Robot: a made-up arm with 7 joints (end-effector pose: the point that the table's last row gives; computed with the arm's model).
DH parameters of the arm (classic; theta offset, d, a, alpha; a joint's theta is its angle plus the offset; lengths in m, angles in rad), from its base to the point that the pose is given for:
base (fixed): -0.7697 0 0.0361 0
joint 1: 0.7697 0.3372 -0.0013 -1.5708
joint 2: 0 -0.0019 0.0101 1.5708
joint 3: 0 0.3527 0.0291 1.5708
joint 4: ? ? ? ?
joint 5: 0 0.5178 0.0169 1.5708
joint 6: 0 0.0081 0.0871 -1.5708
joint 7: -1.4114 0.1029 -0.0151 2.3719
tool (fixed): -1.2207 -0.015 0 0
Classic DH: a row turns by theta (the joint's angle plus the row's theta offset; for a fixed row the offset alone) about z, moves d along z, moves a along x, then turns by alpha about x.
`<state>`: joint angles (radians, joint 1 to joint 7).
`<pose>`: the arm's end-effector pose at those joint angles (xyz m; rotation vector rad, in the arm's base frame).
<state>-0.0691 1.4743 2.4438 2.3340 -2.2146 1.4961 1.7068</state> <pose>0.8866 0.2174 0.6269 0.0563 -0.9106 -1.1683</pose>
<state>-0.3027 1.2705 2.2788 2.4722 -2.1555 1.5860 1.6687</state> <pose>0.9010 -0.0077 0.6954 -0.2423 -1.0245 -1.3597</pose>
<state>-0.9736 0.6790 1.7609 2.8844 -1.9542 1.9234 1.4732</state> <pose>0.4518 -0.5454 0.9705 -1.1894 -0.9178 -2.0748</pose>
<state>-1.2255 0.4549 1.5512 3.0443 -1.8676 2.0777 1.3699</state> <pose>0.1526 -0.5258 1.0742 -1.4394 -0.7397 -2.4107</pose>
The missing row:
joint 4: 0 0.0183 0.0894 1.5708
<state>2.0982 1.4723 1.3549 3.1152 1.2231 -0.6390 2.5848</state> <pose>-0.3200 0.8494 0.2997 -1.1136 1.6908 -1.9275</pose>
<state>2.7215 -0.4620 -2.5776 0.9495 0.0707 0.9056 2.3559</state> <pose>0.5650 0.0781 0.1451 -1.0882 0.2962 -1.7216</pose>
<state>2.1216 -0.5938 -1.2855 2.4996 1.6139 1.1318 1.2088</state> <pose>0.5029 -0.1960 1.1715 1.9755 0.4877 -0.4842</pose>
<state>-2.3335 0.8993 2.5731 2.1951 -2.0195 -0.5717 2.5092</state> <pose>-0.0290 -0.3390 1.1282 -1.0908 2.6551 0.6115</pose>
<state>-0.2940 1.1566 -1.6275 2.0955 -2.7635 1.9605 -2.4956</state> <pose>0.5676 -0.6193 0.7519 0.5399 2.3873 -1.3296</pose>
